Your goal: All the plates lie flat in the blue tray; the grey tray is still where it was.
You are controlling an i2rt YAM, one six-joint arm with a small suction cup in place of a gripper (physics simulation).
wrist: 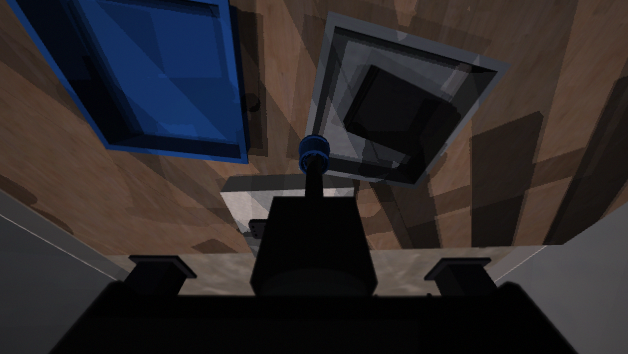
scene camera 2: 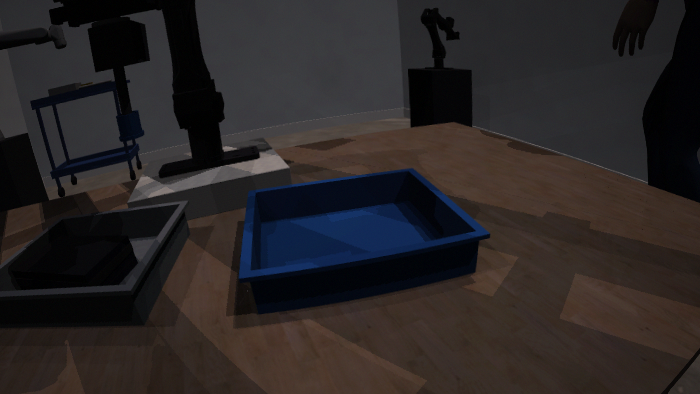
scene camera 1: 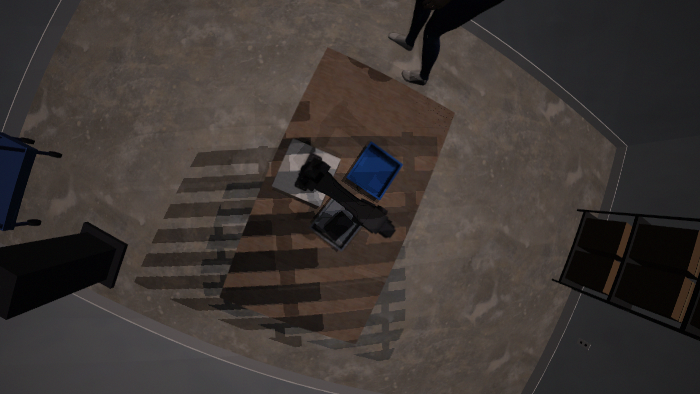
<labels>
A blue tray shows in the wrist view, in scene camera 2 (pixel 316 243) and in scene camera 1. One and the same spot on the blue tray: (scene camera 1: pixel 375 170) is (wrist: pixel 162 77).
</labels>
